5 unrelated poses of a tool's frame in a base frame.
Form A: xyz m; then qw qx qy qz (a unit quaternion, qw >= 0).
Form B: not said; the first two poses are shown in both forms.
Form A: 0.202, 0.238, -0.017, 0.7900, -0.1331, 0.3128, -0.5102
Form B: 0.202, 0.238, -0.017, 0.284, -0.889, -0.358, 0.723, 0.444, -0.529
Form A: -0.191, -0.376, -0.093, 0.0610, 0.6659, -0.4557, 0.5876
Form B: -0.191, -0.376, -0.093, -0.106, -0.535, 0.838, -0.679, -0.577, -0.454
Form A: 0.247, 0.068, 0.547, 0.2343, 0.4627, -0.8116, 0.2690
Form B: 0.247, 0.068, 0.547, -0.462, -0.625, 0.629, -0.877, 0.427, -0.220
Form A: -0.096, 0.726, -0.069, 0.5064, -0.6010, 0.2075, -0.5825
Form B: -0.096, 0.726, -0.069, 0.235, -0.839, 0.490, 0.341, -0.401, -0.850
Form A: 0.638, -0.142, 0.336, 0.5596, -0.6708, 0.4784, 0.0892
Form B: 0.638, -0.142, 0.336, 0.526, -0.542, -0.655, -0.742, 0.084, -0.665
